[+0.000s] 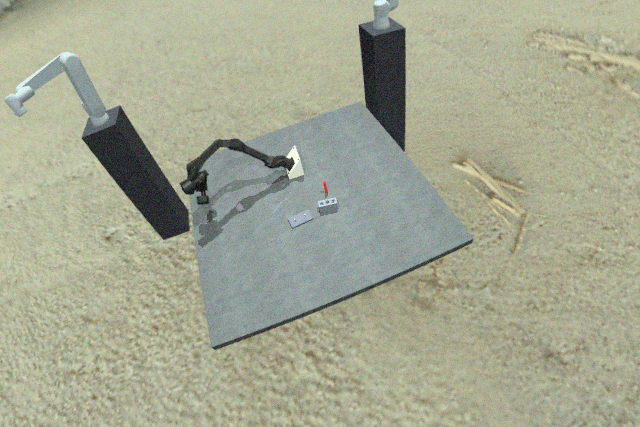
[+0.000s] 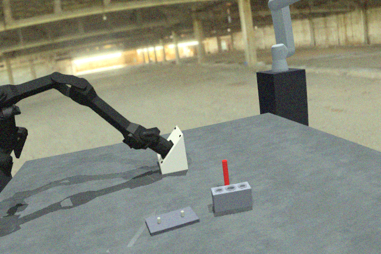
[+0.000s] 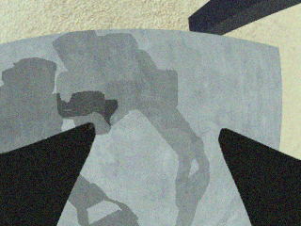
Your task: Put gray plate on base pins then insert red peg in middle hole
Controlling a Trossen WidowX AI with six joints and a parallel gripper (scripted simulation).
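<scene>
Right now my gripper tip is 62 cm to the right of the gray plate, 29 cm short of it and 9 cm above it. The rest, counted from my gripper tip: red peg 65 cm to the left, 18 cm ahead, 8 cm below; then base 46 cm to the left, 30 cm ahead, 12 cm below.
</scene>
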